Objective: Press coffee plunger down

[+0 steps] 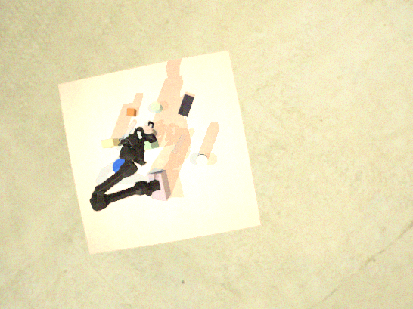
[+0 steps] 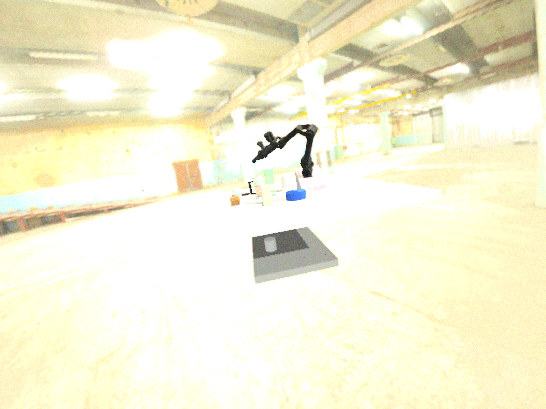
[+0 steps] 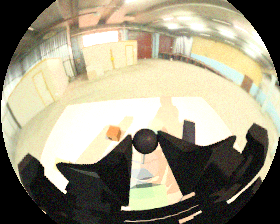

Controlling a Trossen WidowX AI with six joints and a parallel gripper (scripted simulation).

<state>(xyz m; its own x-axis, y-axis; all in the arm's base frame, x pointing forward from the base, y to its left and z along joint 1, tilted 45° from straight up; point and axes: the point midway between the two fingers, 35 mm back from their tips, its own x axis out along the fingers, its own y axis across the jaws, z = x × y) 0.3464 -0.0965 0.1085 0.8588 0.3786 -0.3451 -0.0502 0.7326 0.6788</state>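
Right now the pale green block is 9 cm behind my gripper tip and 16 cm below it. From my gripper tip the other things lie so: yellow block (5 cm behind, 28 cm to the left, 20 cm below); dark box (14 cm ahead, 27 cm to the right, 26 cm below); orange cube (15 cm ahead, 12 cm to the left, 23 cm below).
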